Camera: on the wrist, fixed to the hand. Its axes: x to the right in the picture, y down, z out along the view.
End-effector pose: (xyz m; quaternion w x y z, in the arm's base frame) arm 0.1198 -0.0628 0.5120 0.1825 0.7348 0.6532 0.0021
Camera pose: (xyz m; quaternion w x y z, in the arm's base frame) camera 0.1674 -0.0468 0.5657 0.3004 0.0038 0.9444 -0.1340
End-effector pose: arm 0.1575 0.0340 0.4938 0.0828 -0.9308 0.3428 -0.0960
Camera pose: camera 0.1180 -0.0204 0.5235 0.0925 0.8958 0.4334 -0.0345
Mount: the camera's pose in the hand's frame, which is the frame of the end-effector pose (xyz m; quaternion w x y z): 0.0097 0.0589 -0.0429 0.6742 -0.1305 -0.1223 -0.7165
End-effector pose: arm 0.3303 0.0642 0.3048 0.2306 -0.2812 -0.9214 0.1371
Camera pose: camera 0.3715 0.1225 0.3224 0.1043 0.4573 -0.8688 -0.1586
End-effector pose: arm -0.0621 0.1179 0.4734 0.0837 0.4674 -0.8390 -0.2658
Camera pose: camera -0.0943 0.1189 0.5395 0.1756 -0.8729 0.2063 0.4058
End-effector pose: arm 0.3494 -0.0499 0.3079 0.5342 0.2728 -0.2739 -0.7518
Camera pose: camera 0.4153 -0.0808 0.3181 0.1764 -0.2185 -0.0436 0.9588
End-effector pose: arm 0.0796 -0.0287 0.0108 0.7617 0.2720 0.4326 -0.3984
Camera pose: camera 0.1132 0.0317 -0.0141 0.3165 -0.2747 0.4454 -0.7912
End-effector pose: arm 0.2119 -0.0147 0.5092 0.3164 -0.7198 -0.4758 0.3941
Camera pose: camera 0.2771 -0.0295 0.4787 0.3436 -0.1375 -0.9267 0.0649
